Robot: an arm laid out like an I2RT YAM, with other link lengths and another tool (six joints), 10 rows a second.
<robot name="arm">
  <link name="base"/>
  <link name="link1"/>
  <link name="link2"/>
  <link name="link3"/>
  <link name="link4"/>
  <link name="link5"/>
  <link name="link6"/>
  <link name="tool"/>
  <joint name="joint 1" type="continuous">
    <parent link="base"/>
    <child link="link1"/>
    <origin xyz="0 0 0.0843" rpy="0 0 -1.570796"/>
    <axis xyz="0 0 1"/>
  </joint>
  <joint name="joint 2" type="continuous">
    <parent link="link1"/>
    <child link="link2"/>
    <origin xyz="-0.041 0.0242 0.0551" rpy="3.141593 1.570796 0"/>
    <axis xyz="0 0 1"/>
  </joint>
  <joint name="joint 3" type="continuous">
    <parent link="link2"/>
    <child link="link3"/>
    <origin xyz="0 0.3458 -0.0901" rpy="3.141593 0 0"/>
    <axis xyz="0 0 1"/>
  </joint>
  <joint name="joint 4" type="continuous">
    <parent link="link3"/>
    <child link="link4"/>
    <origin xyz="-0.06 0.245 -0.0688" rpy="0 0 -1.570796"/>
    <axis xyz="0 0 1"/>
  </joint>
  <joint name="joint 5" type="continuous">
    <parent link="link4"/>
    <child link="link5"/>
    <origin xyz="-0.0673 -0.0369 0.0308" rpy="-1.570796 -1.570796 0"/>
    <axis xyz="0 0 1"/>
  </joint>
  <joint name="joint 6" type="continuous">
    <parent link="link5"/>
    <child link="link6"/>
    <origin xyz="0 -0.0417 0.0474" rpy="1.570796 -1.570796 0"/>
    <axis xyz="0 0 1"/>
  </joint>
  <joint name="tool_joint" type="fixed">
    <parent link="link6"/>
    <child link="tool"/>
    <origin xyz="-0.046 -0.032 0.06" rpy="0.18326 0 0.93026"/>
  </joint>
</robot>
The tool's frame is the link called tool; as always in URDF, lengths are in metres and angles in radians. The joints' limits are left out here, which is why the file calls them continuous.
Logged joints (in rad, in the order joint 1, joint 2, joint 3, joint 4, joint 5, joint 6), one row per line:
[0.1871 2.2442 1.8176 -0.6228 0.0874 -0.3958]
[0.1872 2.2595 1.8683 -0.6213 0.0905 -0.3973]
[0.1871 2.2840 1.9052 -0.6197 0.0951 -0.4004]
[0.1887 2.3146 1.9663 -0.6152 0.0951 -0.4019]
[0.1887 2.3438 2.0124 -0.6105 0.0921 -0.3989]
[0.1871 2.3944 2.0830 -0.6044 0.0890 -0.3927]
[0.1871 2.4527 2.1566 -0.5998 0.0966 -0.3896]
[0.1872 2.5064 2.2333 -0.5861 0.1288 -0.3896]
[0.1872 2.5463 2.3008 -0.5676 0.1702 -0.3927]
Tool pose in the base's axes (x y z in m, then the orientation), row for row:
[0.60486 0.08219 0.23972 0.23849 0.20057 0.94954 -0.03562]
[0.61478 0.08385 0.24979 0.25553 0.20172 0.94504 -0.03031]
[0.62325 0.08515 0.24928 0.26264 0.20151 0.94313 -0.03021]
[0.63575 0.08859 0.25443 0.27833 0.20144 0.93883 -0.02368]
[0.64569 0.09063 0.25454 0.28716 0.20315 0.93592 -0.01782]
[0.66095 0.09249 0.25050 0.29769 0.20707 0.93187 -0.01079]
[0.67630 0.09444 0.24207 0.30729 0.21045 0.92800 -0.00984]
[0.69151 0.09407 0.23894 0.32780 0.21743 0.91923 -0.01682]
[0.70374 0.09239 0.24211 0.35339 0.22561 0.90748 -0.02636]
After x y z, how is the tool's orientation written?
As a quaternion, w x y z.
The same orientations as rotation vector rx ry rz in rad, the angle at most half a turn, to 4 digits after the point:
[0.5494 2.6008 -0.0976]
[0.5477 2.5657 -0.0823]
[0.5451 2.5512 -0.0817]
[0.5406 2.5194 -0.0635]
[0.5427 2.5004 -0.0476]
[0.5503 2.4765 -0.0287]
[0.5566 2.4544 -0.0260]
[0.5693 2.4068 -0.0440]
[0.5834 2.3468 -0.0682]

